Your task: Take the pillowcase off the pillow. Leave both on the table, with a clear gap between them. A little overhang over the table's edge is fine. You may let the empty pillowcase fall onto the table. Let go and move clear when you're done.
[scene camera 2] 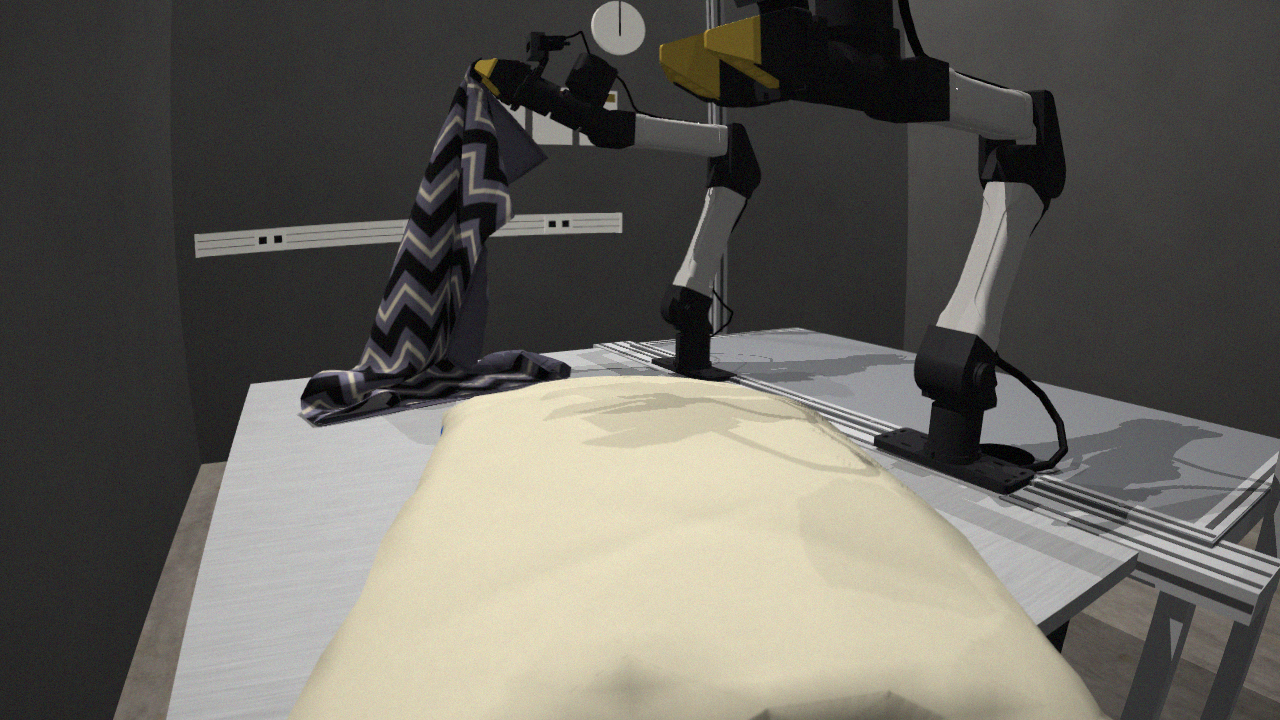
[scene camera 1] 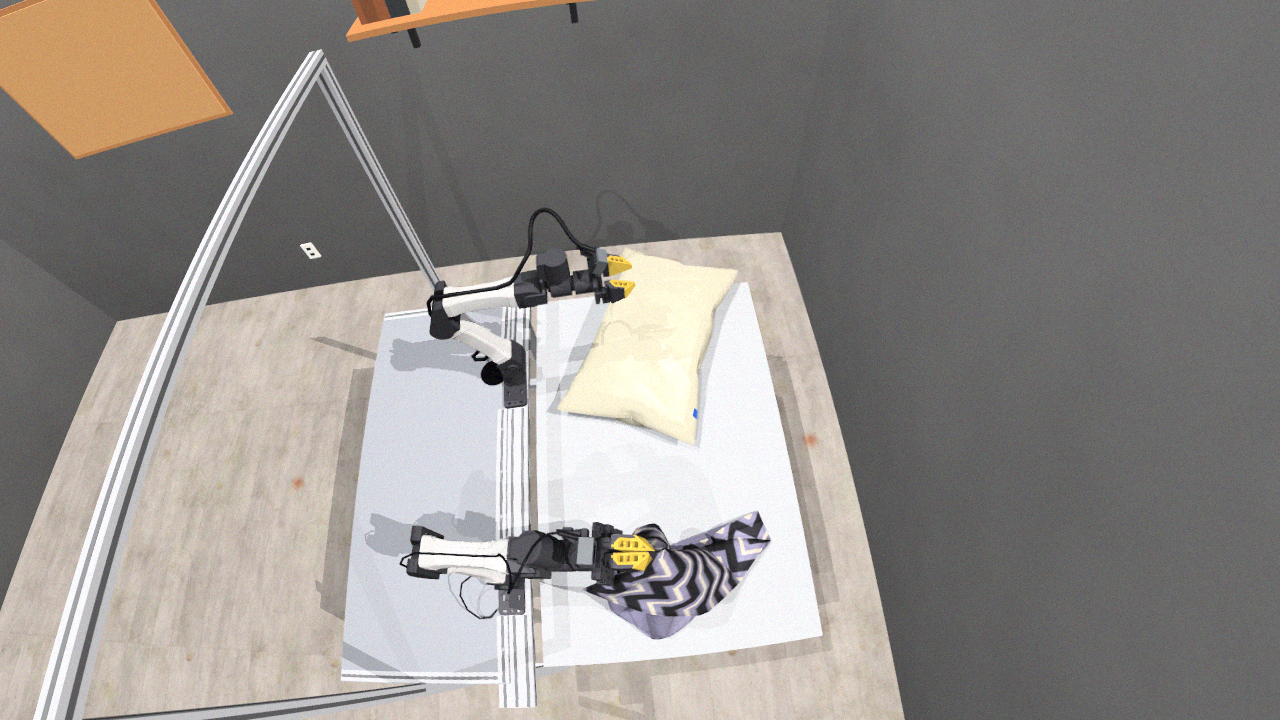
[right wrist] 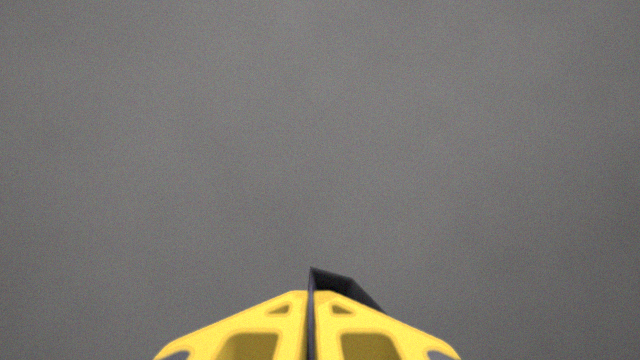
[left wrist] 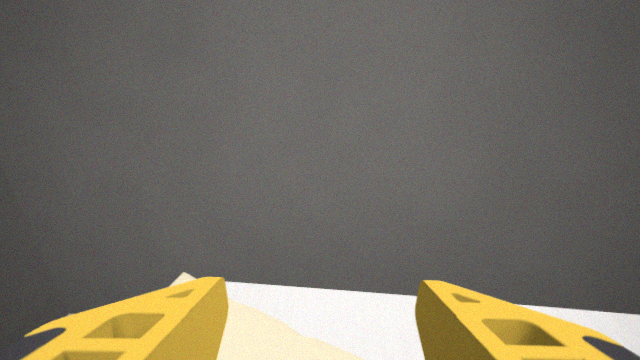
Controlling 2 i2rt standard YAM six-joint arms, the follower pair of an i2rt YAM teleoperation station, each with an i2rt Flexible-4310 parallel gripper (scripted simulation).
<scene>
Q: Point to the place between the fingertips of my left gripper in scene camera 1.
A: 633,274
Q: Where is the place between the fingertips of my right gripper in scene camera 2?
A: At 475,65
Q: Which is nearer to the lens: the cream pillow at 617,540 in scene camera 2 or the zigzag pillowcase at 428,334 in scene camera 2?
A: The cream pillow.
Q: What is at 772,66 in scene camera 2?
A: My left gripper.
</scene>
